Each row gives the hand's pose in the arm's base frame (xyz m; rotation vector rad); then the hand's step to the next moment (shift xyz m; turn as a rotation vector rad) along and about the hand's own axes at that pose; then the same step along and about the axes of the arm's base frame.
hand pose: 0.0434 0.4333 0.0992 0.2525 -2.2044 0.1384
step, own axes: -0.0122 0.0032 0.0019 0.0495 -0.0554 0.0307
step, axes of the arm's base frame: 0.0049 0.0044 -0.0109 -0.0401 -0.0662 0.0216
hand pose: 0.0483 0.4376 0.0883 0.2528 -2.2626 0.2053
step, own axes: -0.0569 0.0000 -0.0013 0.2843 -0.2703 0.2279
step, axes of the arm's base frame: 0.0371 0.0068 -0.0426 -0.2799 -0.3460 0.0880
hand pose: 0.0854 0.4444 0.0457 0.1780 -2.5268 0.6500
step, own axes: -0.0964 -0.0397 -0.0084 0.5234 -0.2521 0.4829
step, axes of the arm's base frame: 0.0962 -0.0310 -0.0271 -0.6048 -0.4525 0.0130
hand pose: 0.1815 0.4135 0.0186 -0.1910 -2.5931 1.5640
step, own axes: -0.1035 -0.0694 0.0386 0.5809 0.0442 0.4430
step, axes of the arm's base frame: 0.0924 -0.0825 0.0407 -0.6399 -0.2713 -0.2293
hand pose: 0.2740 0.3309 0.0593 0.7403 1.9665 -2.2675
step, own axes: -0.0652 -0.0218 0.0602 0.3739 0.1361 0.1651
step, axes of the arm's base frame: 0.0310 -0.0702 0.0497 -0.3368 -0.0817 -0.2558
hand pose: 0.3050 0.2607 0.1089 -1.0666 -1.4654 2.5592
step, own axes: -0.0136 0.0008 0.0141 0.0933 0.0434 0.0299
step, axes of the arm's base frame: 0.0028 -0.0156 0.0116 -0.0748 -0.0171 -0.0748
